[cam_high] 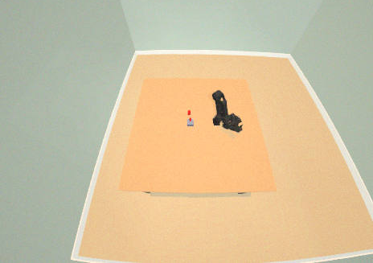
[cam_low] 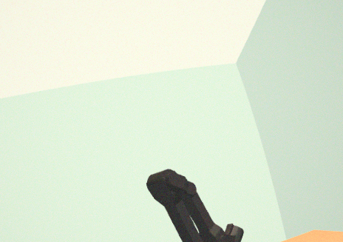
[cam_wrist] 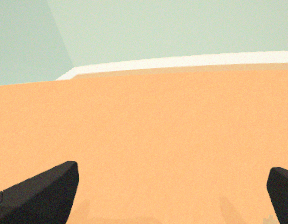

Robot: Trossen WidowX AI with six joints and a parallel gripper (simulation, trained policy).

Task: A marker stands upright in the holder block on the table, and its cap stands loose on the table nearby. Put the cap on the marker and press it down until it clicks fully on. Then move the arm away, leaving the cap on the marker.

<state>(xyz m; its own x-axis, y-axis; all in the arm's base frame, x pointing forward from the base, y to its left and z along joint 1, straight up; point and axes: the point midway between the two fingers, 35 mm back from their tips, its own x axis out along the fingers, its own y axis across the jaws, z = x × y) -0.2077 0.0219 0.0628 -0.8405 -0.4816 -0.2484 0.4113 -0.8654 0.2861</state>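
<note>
My gripper tip is 510 mm short of the red cap, 100 mm to the left of it and 30 mm above it.
</note>
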